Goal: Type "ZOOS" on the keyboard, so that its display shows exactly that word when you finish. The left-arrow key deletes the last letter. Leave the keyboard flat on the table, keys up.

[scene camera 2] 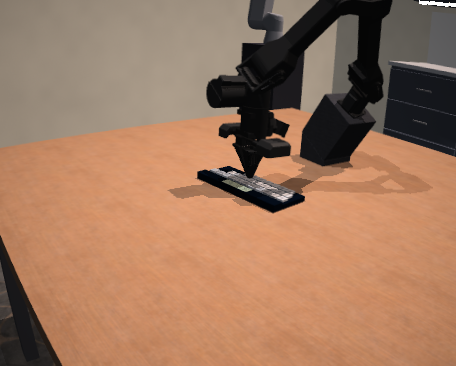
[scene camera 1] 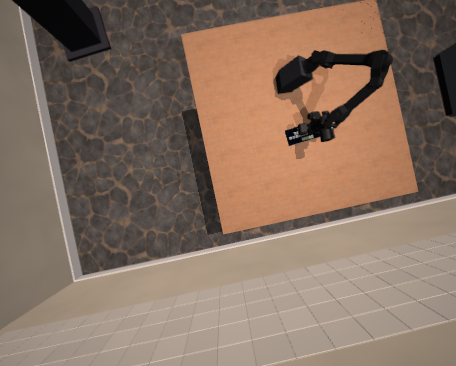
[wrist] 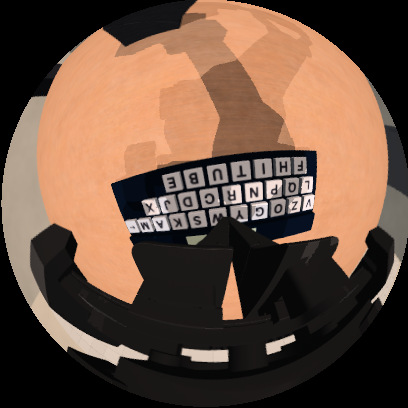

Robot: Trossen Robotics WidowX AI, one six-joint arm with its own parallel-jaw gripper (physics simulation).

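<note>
A dark blue keyboard (scene camera 1: 291, 140) (scene camera 2: 273, 205) (wrist: 122, 194) lies flat on the table, keys up. In the wrist view its letters appear upside down, with the Z key (wrist: 295, 205), O key (wrist: 278, 208) and S key (wrist: 197, 220) in the row nearest the display. The display (scene camera 2: 237, 186) (wrist: 196, 240) is mostly hidden by the fingers in the wrist view, and its text cannot be read. My gripper (scene camera 2: 250, 175) (wrist: 225, 221) is shut and empty, pointing down over the keyboard. Its tips appear between the W key (wrist: 215, 219) and the Y key (wrist: 241, 215); contact cannot be told.
The wooden table (scene camera 1: 250, 175) (scene camera 2: 150, 275) bears the keyboard and the arm's black base block (scene camera 1: 294, 75) (scene camera 2: 332, 132) (wrist: 145, 25). The arm's shadow falls across the table around the keyboard. A dark drawer cabinet (scene camera 2: 420, 107) stands beyond the table at the right.
</note>
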